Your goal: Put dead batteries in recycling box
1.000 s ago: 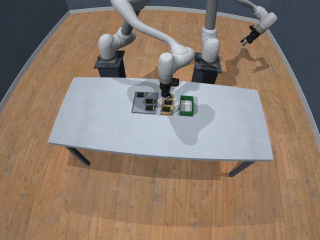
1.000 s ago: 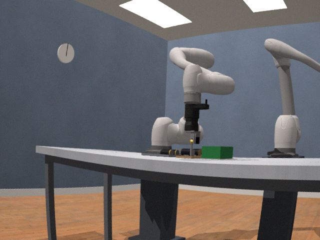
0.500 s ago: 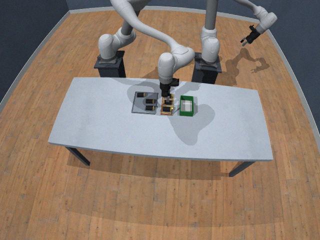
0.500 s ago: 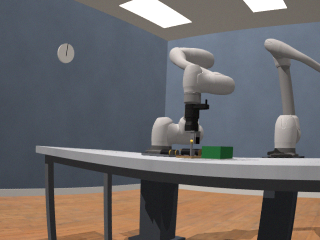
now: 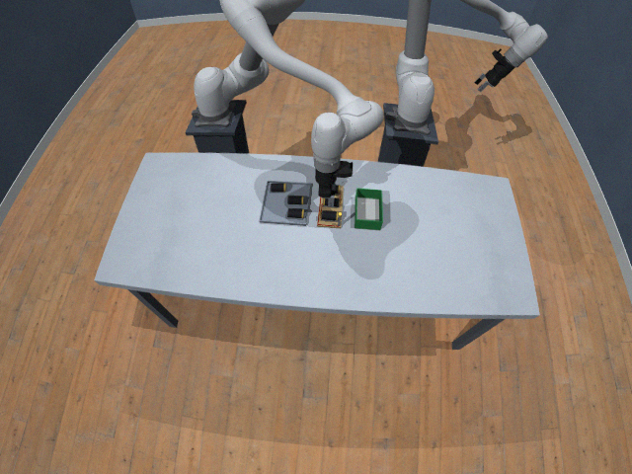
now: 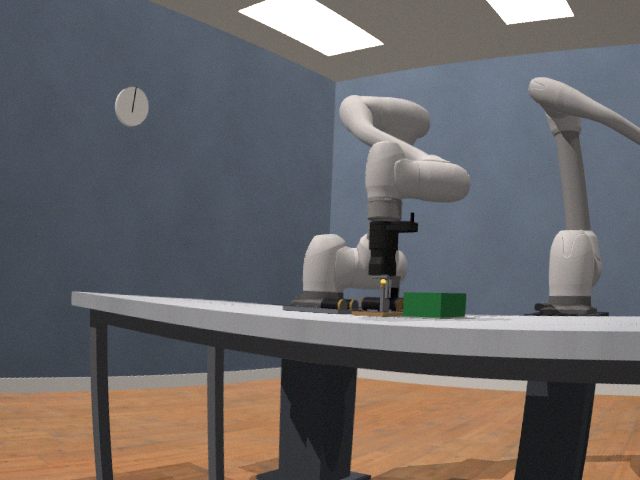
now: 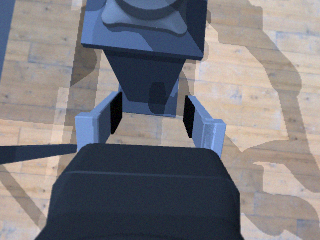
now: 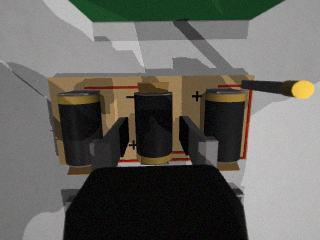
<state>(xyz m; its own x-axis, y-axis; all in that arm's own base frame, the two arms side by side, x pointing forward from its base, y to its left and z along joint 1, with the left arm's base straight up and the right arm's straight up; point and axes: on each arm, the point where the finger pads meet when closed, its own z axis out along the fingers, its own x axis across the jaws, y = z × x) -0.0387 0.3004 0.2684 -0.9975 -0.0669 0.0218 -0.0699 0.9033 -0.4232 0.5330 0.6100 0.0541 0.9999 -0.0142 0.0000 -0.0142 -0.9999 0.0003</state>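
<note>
The grey tray lies 18 cm to the right of my right hand, 5 cm below it and 1 cm behind it. Round my right hand: green recycling box: 14 cm to the left, 4 cm below, 3 cm ahead.
</note>
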